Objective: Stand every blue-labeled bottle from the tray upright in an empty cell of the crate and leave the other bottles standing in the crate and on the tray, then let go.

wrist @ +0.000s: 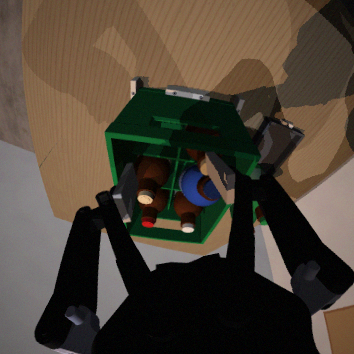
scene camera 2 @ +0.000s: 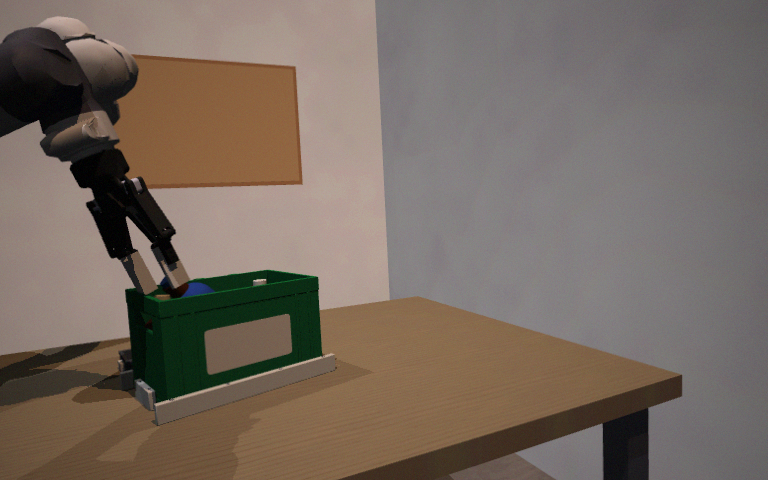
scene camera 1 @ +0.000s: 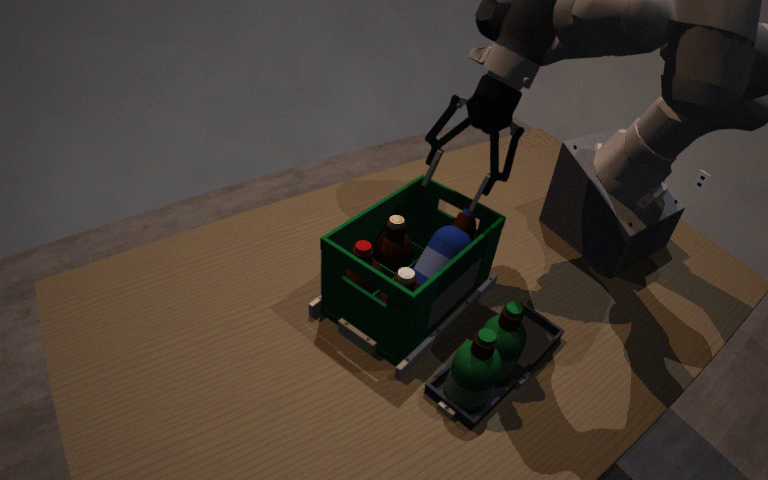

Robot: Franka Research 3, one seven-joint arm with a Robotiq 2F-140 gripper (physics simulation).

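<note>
A blue-labeled bottle (scene camera 1: 444,243) (scene camera 2: 197,290) (wrist: 189,184) leans tilted inside the green crate (scene camera 1: 356,316) (scene camera 2: 181,362) (wrist: 135,120), neck toward the robot-side end. My gripper (scene camera 1: 448,196) (scene camera 2: 164,287) (wrist: 170,167) is open and empty at that end. One fingertip is close to the bottle's cap; contact cannot be told. A red-capped bottle (scene camera 1: 363,247) (wrist: 148,220), a cream-capped one (scene camera 1: 395,243) (wrist: 152,172) and a white-capped one (scene camera 1: 406,276) (wrist: 186,205) stand in the crate. Another cream-capped bottle (wrist: 203,166) is partly behind a finger. Two green bottles (scene camera 1: 474,365) (scene camera 1: 506,338) stand on the tray (scene camera 1: 548,344) (wrist: 281,142).
Pale rails (scene camera 1: 356,335) (scene camera 2: 249,390) (wrist: 187,94) run along the crate's foot on the wooden table (scene camera 1: 169,339) (scene camera 2: 481,367) (wrist: 75,50). The tray lies close beside the crate's long side. The robot's base block (scene camera 1: 589,215) stands beyond the crate's far end.
</note>
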